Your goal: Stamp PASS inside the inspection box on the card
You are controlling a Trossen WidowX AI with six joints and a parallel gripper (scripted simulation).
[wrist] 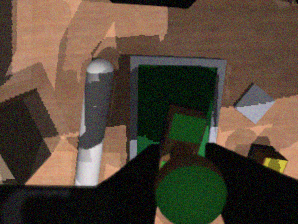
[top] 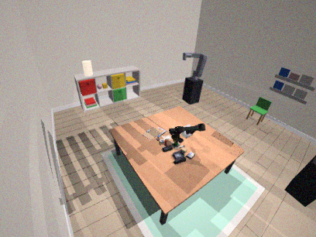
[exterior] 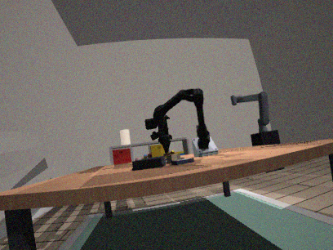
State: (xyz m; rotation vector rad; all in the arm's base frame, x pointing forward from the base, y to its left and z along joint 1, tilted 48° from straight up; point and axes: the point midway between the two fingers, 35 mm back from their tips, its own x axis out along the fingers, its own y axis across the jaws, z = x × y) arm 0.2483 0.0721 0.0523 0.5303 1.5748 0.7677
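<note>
My gripper tip is 50 mm above the green ink pad. Also, from my gripper tip: white pen 60 mm to the left, 50 mm below, 40 mm behind; then PASS stamp right at my gripper tip; then grey washer 60 mm to the right, 50 mm below, 10 mm ahead.
</note>
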